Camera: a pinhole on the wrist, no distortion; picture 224 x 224 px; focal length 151.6 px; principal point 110.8 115.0 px. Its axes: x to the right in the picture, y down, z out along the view. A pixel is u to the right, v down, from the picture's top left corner.
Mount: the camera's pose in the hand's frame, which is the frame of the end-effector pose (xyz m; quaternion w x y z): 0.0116 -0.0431 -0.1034 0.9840 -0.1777 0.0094 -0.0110
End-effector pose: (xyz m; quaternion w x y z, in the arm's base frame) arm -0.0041 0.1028 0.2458 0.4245 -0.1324 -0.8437 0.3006
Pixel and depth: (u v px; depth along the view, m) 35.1 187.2 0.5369
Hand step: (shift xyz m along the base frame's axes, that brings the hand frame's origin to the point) -0.1174 0.0677 -0.5388
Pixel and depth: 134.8 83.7 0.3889
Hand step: -0.2784 -0.0627 -0.0910
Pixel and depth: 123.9 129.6 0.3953
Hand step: -0.2390 0.0284 -0.1614
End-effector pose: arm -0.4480 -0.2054 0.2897 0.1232 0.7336 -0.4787 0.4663
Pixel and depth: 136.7 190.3 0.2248
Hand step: -0.0693 -0.1470 -0.0273
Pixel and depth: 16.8 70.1 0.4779
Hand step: 0.1969 -0.0866 -0.4343
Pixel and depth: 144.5 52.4 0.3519
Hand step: 0.2139 -0.1991 -0.0559
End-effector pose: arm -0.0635 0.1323 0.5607 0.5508 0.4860 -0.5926 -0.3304
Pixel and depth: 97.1 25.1 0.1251
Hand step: -0.0242 -0.0286 -0.0700
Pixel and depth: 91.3 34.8 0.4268
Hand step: -0.3473 -0.0507 -0.1748
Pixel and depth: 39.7 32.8 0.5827
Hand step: -0.5354 0.1192 -0.3009
